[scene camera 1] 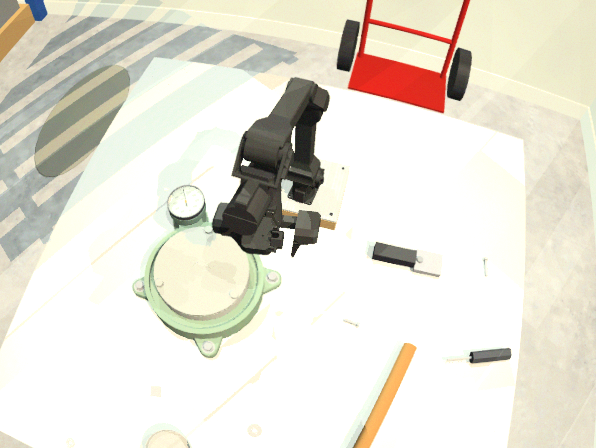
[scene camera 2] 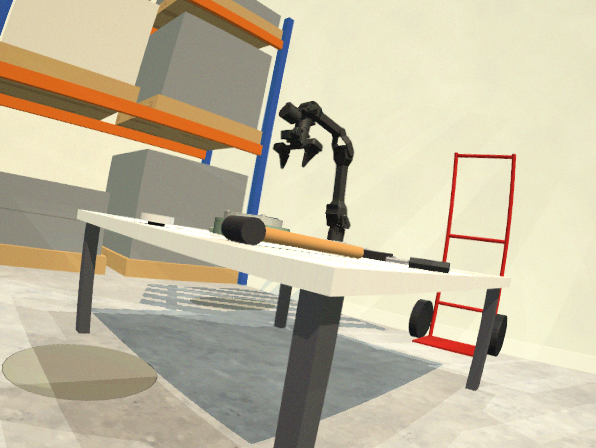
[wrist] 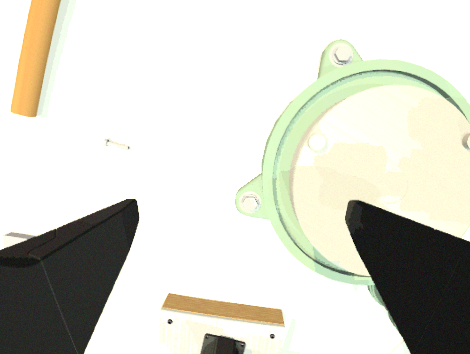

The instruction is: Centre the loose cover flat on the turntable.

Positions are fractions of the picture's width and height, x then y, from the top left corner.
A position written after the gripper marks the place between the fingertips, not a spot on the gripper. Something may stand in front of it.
Note:
The gripper (scene camera 2: 0.49,0.37) is open, with nothing in its grasp. Also in view: a round cover disc (scene camera 1: 0.34,0.61). A hammer (scene camera 2: 0.42,0.51) rests on the table. Further things: a round dial gauge (scene camera 1: 0.31,0.45).
The round cover disc shows as well in the wrist view (wrist: 0.84,0.42). The hammer also shows in the wrist view (wrist: 0.08,0.08). The gripper also shows in the wrist view (wrist: 0.52,0.59).

